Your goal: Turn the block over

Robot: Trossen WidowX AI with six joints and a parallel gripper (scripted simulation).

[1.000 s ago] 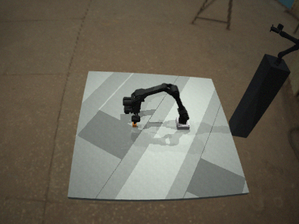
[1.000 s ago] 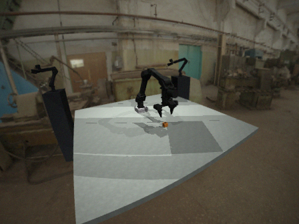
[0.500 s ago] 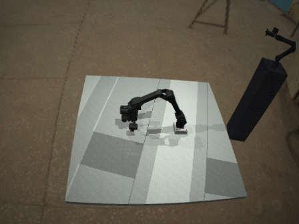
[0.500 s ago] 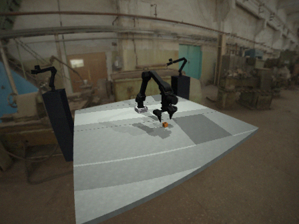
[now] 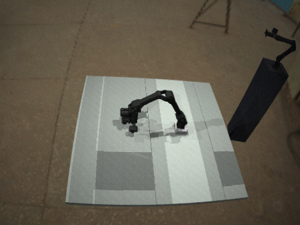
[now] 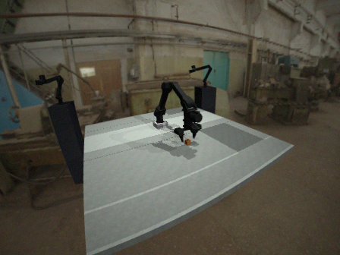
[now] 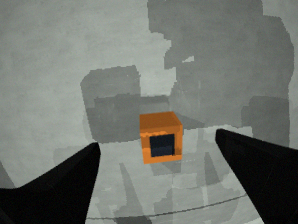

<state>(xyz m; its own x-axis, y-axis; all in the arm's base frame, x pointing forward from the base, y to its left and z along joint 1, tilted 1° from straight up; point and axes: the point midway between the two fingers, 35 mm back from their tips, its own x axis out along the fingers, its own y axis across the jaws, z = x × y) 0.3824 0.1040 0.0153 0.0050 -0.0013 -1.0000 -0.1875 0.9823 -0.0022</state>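
Now: the orange block 1 cm below my gripper tip.
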